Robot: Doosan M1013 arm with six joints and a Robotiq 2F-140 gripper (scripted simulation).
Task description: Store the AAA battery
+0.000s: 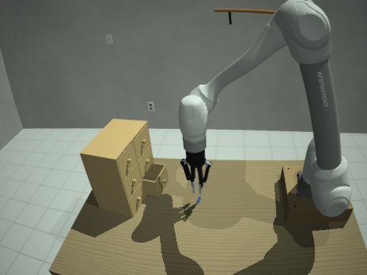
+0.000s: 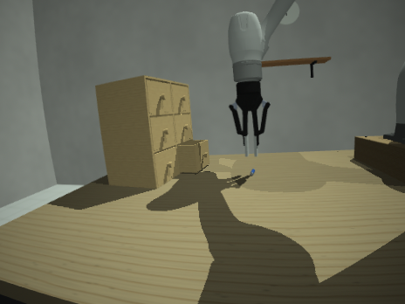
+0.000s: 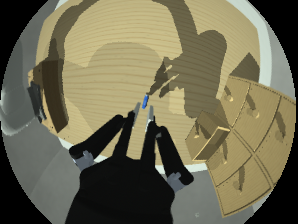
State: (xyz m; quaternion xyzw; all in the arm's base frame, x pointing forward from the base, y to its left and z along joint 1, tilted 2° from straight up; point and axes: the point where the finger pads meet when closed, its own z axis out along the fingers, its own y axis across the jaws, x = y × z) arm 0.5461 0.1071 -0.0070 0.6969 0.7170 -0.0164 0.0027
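My gripper is now 9 cm above the blue AAA battery.
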